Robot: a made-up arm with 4 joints.
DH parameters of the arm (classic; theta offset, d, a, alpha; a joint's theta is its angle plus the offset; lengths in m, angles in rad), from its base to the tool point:
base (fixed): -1.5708 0.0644 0 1.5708
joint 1: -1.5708 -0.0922 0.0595 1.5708
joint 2: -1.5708 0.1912 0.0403 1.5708
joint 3: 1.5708 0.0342 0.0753 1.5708
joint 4: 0 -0.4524 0.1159 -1.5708
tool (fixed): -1.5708 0.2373 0 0
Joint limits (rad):
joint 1: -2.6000..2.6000
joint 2: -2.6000..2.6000
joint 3: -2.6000..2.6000
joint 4: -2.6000..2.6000
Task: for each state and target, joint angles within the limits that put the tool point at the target. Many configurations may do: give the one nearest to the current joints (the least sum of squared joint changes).
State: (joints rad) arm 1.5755 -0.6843 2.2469 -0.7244
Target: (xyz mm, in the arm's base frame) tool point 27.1 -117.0 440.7
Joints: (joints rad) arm 1.8172 -1.1492 1.8490 -1.2473
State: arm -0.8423 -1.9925 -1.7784 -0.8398
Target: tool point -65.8 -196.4 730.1
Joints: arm -1.3457 -1.7665 -1.6780 -0.9525
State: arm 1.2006 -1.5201 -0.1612 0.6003
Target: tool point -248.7 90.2 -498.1
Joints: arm 0.7330 -1.4371 -0.4405 0.4912
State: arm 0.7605 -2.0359 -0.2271 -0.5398
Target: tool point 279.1 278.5 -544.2
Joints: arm 0.3367 -2.3325 0.0788 -0.6343
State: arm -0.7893 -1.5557 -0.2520 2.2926
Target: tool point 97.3 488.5 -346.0
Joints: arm 0.0197 -1.5367 -1.0613 2.2191
